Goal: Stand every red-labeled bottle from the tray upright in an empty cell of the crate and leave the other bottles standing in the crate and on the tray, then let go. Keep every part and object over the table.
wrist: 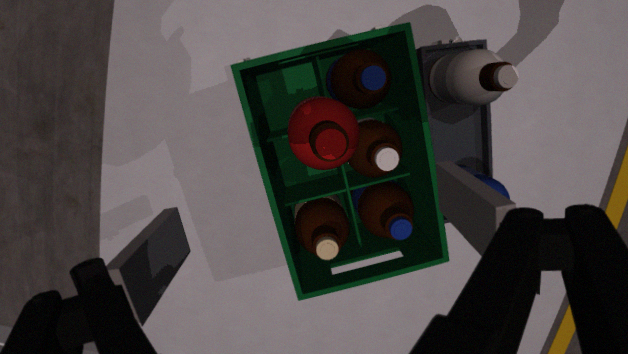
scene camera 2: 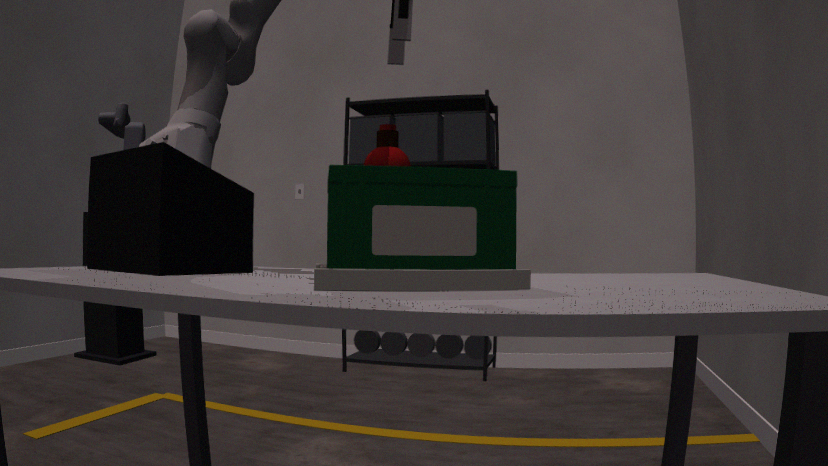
Labels:
A red-labeled bottle shows in the wrist view and in scene camera 2. The same spot on the red-labeled bottle: (scene camera 2: 386,153) is (wrist: 293,139).

